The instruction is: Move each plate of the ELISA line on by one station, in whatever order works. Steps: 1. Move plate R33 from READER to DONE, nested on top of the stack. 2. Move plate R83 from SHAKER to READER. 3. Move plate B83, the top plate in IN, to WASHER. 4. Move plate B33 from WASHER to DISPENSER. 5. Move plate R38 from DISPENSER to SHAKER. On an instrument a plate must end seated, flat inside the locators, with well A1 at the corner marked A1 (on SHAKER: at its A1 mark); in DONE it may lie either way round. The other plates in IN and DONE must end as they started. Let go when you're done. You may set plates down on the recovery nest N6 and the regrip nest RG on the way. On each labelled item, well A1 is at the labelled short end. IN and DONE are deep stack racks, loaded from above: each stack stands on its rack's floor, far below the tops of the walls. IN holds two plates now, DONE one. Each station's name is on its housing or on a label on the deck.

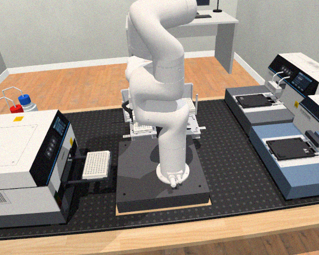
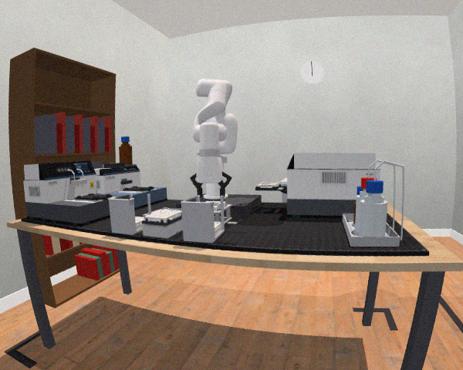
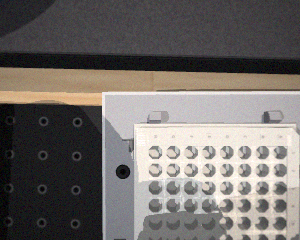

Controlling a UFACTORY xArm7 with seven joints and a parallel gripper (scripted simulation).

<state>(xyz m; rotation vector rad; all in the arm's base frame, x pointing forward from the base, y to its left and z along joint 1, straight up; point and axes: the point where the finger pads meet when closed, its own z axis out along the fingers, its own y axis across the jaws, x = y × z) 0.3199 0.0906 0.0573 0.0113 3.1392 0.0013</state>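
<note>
The regrip nest lies 50 mm below my hand. From my hand the other things lie so: DONE label 100 mm ahead, 260 mm to the right, 110 mm below; RG label 80 mm to the left, 110 mm below; N6 label 10 mm behind, 300 mm to the right, 110 mm below.
</note>
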